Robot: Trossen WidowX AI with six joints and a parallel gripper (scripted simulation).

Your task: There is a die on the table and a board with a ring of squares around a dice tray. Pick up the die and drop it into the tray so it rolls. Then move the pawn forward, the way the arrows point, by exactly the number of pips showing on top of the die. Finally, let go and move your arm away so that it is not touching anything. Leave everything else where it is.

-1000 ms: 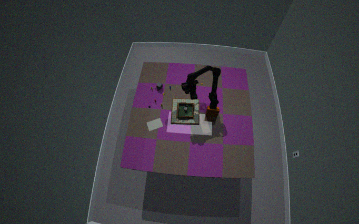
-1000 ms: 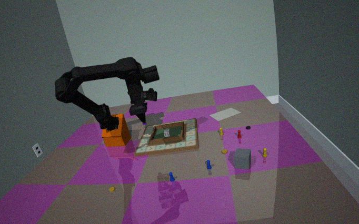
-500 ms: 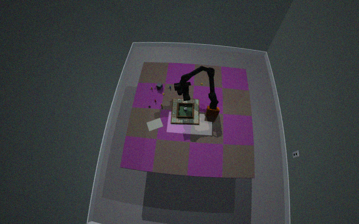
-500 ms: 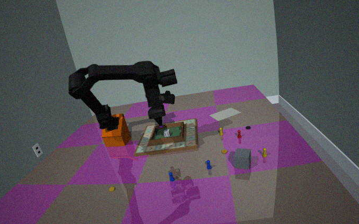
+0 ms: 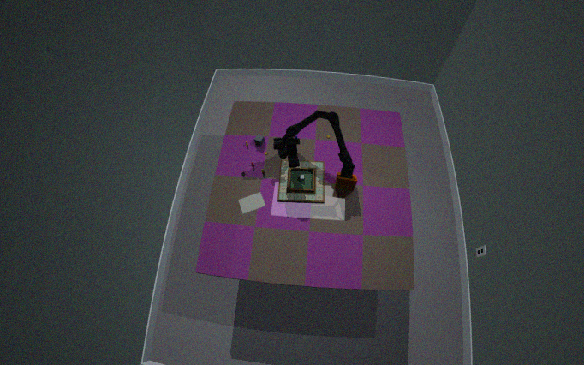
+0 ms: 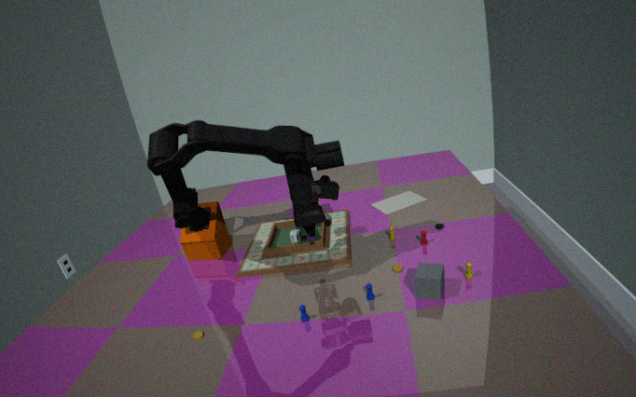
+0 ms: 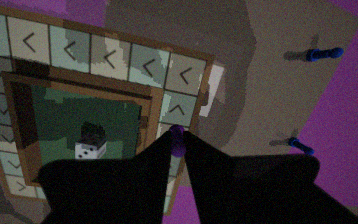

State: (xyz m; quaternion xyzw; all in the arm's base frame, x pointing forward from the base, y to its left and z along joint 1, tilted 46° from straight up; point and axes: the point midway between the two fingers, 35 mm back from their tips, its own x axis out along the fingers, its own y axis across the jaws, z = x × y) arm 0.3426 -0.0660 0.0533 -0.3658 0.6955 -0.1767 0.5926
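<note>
My gripper tip is 9 cm to the right of the white die, 7 cm past it and 5 cm above it. Round my gripper tip: purple pawn 1 cm above; red pawn 26 cm ahead, 6 cm below, 4 cm to the left; white card 30 cm to the left, 21 cm ahead, 7 cm below.
</note>
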